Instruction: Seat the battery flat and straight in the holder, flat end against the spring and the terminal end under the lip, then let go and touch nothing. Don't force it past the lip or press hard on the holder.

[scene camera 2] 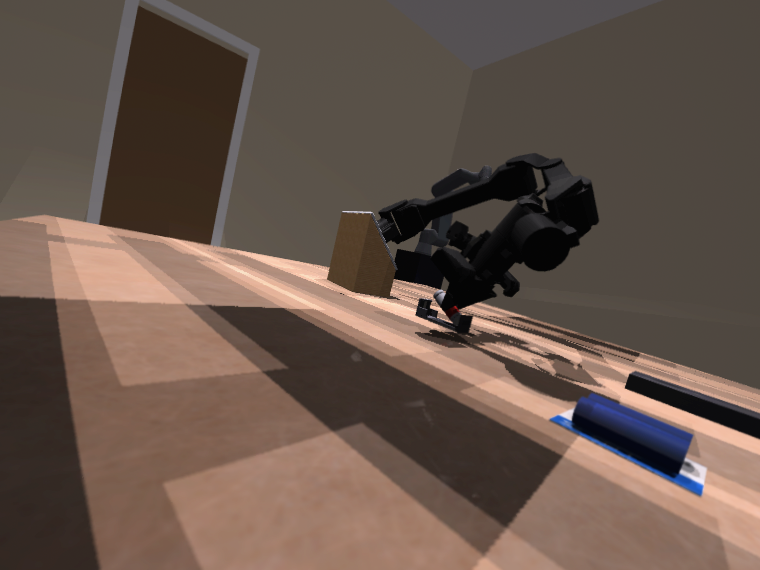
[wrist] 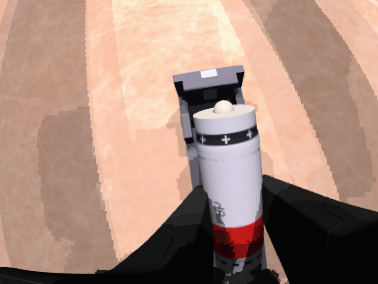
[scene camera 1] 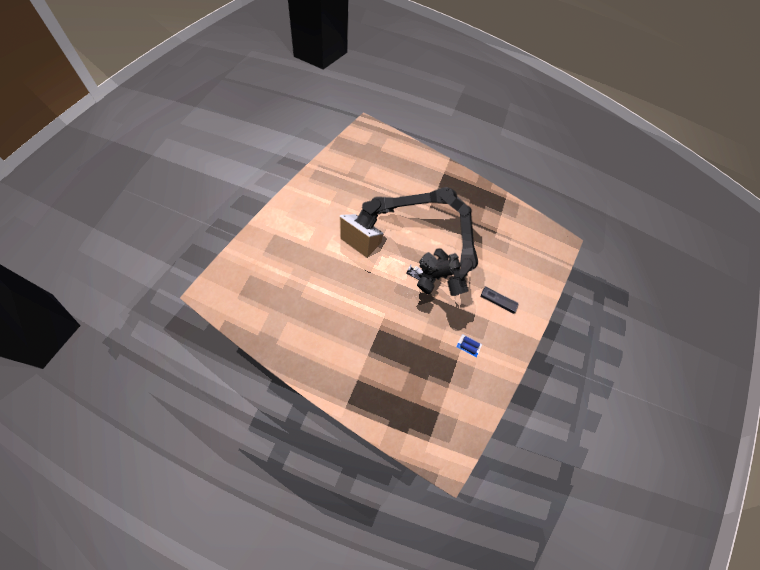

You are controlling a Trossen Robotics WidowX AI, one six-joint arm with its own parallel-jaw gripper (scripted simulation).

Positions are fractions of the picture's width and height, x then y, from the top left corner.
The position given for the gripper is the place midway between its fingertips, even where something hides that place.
In view: the gripper (scene camera 2: 0.59,0.54) and a battery (wrist: 0.60,0.49).
The gripper is seen too in the wrist view (wrist: 0.61,0.67) and in scene camera 1 (scene camera 1: 0.55,0.48).
